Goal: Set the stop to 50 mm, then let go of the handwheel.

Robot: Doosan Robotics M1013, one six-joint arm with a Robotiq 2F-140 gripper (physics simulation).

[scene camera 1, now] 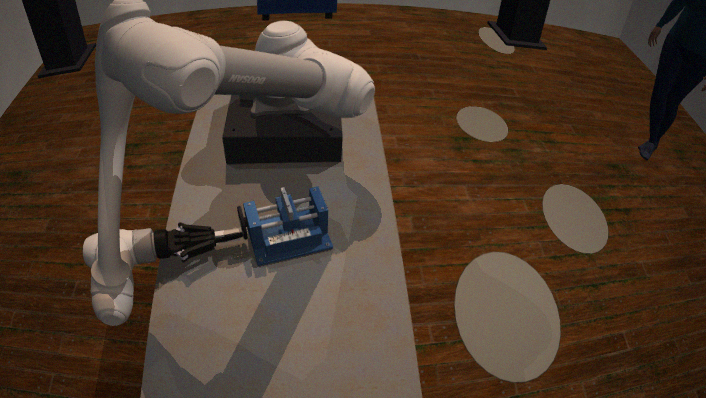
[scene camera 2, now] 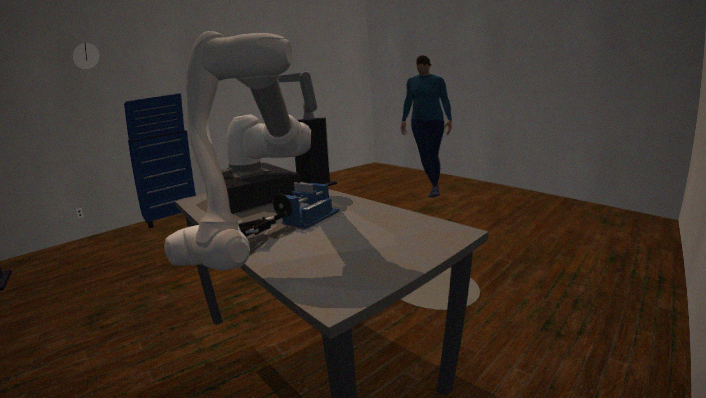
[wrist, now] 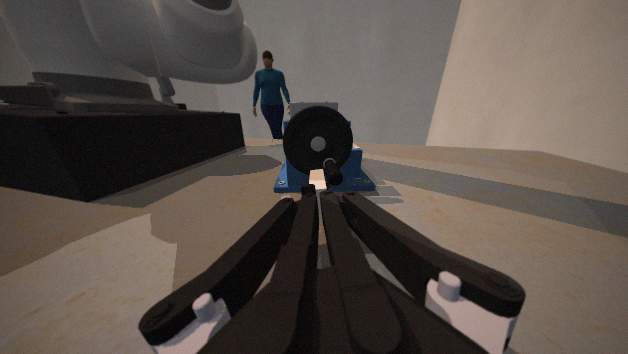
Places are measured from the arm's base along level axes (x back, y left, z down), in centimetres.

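Pixels of known places: gripper, between the fingertips: (scene camera 1: pixel 239 234) (scene camera 2: pixel 280 218) (wrist: pixel 317 179); arm's base, origin of its link: (scene camera 1: pixel 279 97) (scene camera 2: pixel 245 173) (wrist: pixel 109 109).
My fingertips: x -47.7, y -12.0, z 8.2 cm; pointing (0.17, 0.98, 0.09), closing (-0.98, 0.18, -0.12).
Note:
For each thing: its middle in the pictures, then the offset to it from my fingertips. "*": a spot on its surface instead. Level surfaces: height alone.
- black handwheel, a spot on its surface: (wrist: pixel 300 132) (scene camera 2: pixel 276 201) * dx +2.2, dy +0.6, dz -5.7 cm
- blue stop device, a spot on its surface: (wrist: pixel 355 165) * dx -5.0, dy +6.9, dz +0.1 cm
- white scale, a spot on its surface: (scene camera 1: pixel 281 237) * dx -3.6, dy +11.1, dz -2.5 cm
- table, height of its surface: dz +3.2 cm
The black handwheel (scene camera 1: pixel 242 216) (scene camera 2: pixel 282 205) (wrist: pixel 300 132) is on the near end of the blue stop device (scene camera 1: pixel 293 254) (scene camera 2: pixel 312 218) (wrist: pixel 355 165). Its crank knob (wrist: pixel 334 172) is at the lower right of the wheel in the wrist view. The stop, a blue carriage with a grey upright plate (scene camera 1: pixel 286 201) (scene camera 2: pixel 304 188) (wrist: pixel 314 106), sits on rods about midway between the end plates. A small red pointer is over the white scale (scene camera 1: pixel 281 237); its numbers are too small to read. My gripper (scene camera 1: pixel 241 233) (wrist: pixel 317 179) is shut and empty, its tips low at the wheel, just left of the knob in the wrist view. Contact is unclear.
The device stands on the table (scene camera 1: pixel 350 320) (scene camera 2: pixel 400 235). The arm's dark base block (scene camera 1: pixel 282 149) (scene camera 2: pixel 262 192) (wrist: pixel 165 145) is behind it in the first scene view. A person (scene camera 2: pixel 425 100) (wrist: pixel 270 87) is beyond the table. A blue cabinet (scene camera 2: pixel 162 165) stands by the wall.

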